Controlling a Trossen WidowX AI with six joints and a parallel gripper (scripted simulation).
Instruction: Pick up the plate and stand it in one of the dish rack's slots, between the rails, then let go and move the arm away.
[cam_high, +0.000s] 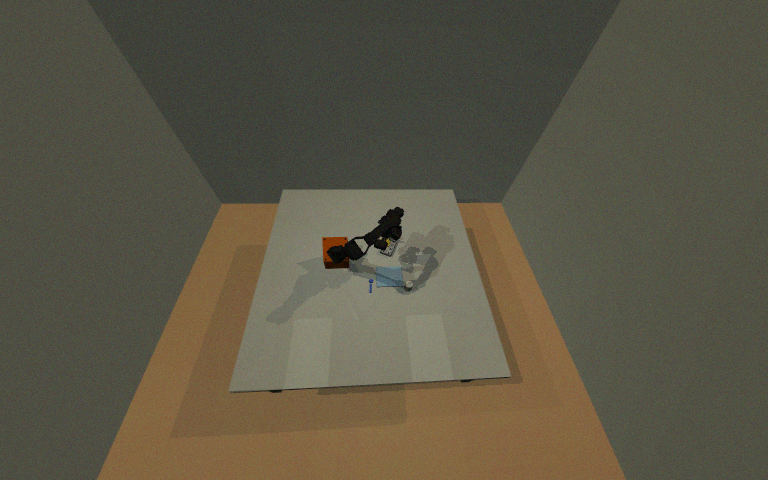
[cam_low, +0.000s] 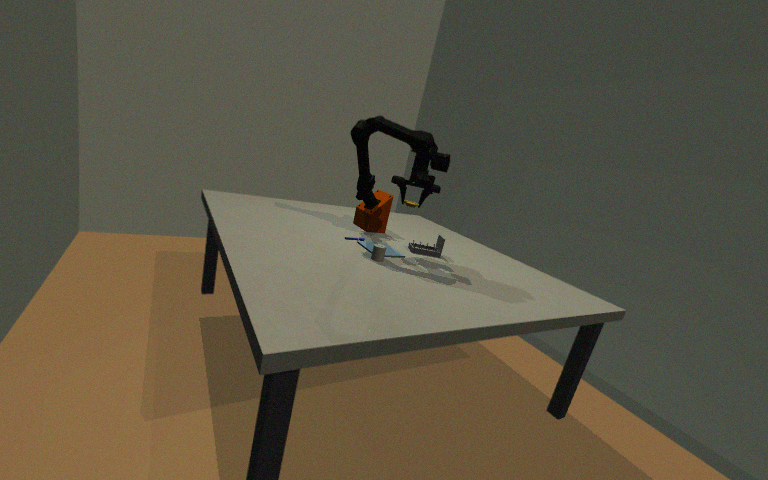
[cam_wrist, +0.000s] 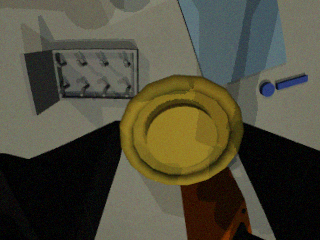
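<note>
Now: gripper tip 160 mm above the dish rack, 90 mm to the right of it and 50 mm short of it. Round my gripper tip: plate 10 mm above; blue spoon 170 mm below, 150 mm to the right, 100 mm behind; cup 200 mm to the right, 150 mm below, 110 mm ahead.
</note>
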